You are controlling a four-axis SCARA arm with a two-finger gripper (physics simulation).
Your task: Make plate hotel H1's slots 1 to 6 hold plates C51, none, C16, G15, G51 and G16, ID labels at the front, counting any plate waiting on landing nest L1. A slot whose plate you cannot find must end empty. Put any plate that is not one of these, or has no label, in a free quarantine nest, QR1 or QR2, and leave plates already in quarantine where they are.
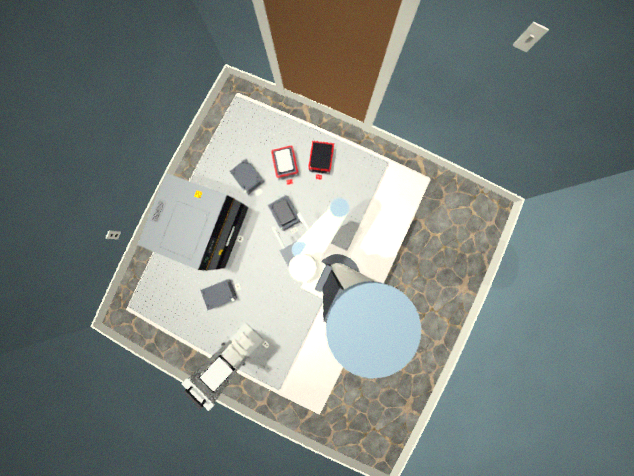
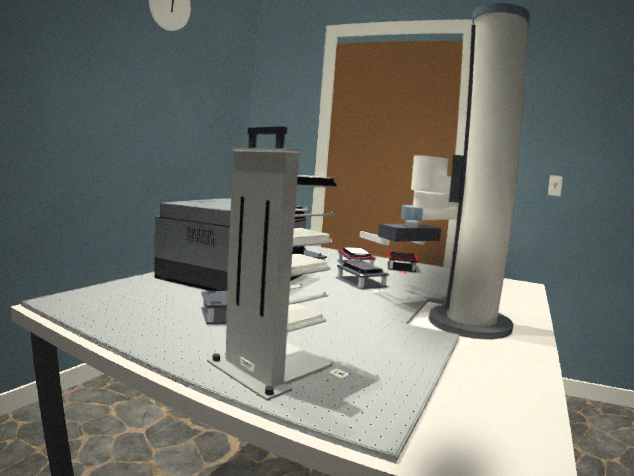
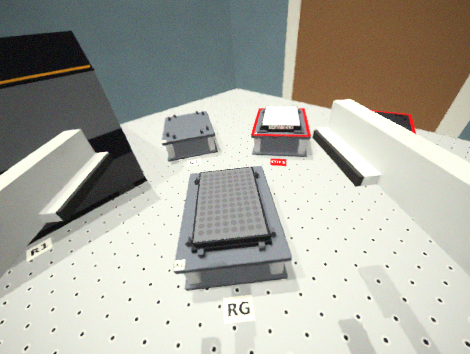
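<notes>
My gripper (image 1: 290,229) (image 2: 396,240) (image 3: 210,131) is open and empty. It hangs above nest RG (image 3: 230,256) (image 2: 362,277), with a finger out to each side. A black plate (image 1: 283,211) (image 2: 362,266) (image 3: 231,206) with grey wells sits flat on RG; no ID label is readable on its front. Plate hotel H1 (image 2: 259,256) bears a black-edged plate (image 1: 216,373) (image 2: 316,180) at the top, a bare shelf below, two pale plates (image 2: 311,236) (image 2: 309,264), another bare shelf and a low pale plate (image 2: 305,316). Their labels are not visible.
A white-topped plate (image 1: 284,160) (image 3: 281,117) sits on one red-rimmed quarantine nest. The other quarantine nest (image 1: 332,159) (image 2: 390,254) has a black top. A vacant grey nest (image 1: 246,176) (image 3: 189,127) stands behind RG. Another grey nest (image 1: 219,294) and a grey machine (image 1: 184,222) (image 2: 192,243) stand left.
</notes>
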